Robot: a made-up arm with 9 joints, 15 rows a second.
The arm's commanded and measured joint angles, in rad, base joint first. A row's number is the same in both.
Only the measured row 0 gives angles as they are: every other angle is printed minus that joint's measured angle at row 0.
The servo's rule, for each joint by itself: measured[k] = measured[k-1] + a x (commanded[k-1-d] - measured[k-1]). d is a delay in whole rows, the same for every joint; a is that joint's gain. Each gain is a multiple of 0.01, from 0.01 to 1. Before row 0 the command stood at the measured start. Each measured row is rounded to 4 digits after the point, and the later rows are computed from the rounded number. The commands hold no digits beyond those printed.
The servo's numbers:
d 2
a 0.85 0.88 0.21 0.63 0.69 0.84 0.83 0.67 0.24
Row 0, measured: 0.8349, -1.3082, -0.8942, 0.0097, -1.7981, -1.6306, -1.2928, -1.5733, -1.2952
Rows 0 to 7, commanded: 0.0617, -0.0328, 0.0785, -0.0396, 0.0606, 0.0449, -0.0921, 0.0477, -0.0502; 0.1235, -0.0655, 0.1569, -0.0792, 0.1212, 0.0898, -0.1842, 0.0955, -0.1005; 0.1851, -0.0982, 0.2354, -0.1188, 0.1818, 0.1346, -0.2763, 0.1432, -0.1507; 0.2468, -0.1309, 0.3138, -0.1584, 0.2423, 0.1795, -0.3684, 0.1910, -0.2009; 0.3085, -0.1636, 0.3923, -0.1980, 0.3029, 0.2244, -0.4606, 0.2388, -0.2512; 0.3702, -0.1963, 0.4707, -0.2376, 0.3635, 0.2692, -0.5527, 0.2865, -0.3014; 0.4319, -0.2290, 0.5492, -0.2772, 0.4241, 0.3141, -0.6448, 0.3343, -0.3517; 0.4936, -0.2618, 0.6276, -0.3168, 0.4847, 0.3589, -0.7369, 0.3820, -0.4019
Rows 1 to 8, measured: 0.0000, 0.0000, 0.0000, 0.0000, 0.0000, 0.0000, 0.0000, 0.0000, 0.0000; 0.0000, 0.0000, 0.0000, 0.0000, 0.0000, 0.0000, 0.0000, 0.0000, 0.0000; 0.0524, -0.0289, 0.0165, -0.0249, 0.0418, 0.0377, -0.0764, 0.0320, -0.0120; 0.1128, -0.0611, 0.0460, -0.0591, 0.0966, 0.0815, -0.1659, 0.0745, -0.0332; 0.1743, -0.0937, 0.0858, -0.0967, 0.1554, 0.1261, -0.2575, 0.1205, -0.0614; 0.2359, -0.1264, 0.1337, -0.1356, 0.2154, 0.1710, -0.3495, 0.1677, -0.0949; 0.2976, -0.1591, 0.1880, -0.1749, 0.2758, 0.2159, -0.4417, 0.2153, -0.1324; 0.3593, -0.1918, 0.2474, -0.2144, 0.3363, 0.2607, -0.5338, 0.2630, -0.1730
